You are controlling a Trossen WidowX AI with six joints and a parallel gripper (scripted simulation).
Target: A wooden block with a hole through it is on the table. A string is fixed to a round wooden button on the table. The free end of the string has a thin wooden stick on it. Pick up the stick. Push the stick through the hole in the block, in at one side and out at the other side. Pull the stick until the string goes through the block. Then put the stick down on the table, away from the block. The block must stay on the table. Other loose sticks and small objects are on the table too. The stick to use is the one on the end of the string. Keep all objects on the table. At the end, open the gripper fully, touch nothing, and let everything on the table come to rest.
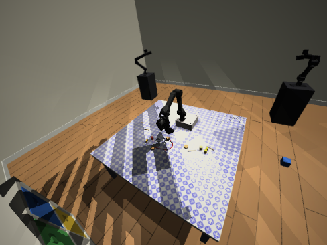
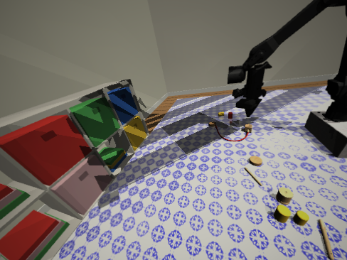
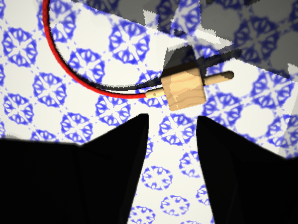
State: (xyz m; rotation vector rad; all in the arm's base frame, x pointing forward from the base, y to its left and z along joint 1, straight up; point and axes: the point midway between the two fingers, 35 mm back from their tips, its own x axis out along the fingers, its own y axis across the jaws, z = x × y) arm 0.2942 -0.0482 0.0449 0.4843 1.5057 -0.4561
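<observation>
My gripper tip is now 70 mm above the wooden block, 10 mm to the left of it and 10 mm past it. The rest, counted from my gripper tip: red cylinder (160 mm to the right, 70 mm below, 50 mm ahead); round wooden button (160 mm ahead, 90 mm to the right, 80 mm below); yellow cube (200 mm to the right, 100 mm ahead, 80 mm below).
</observation>
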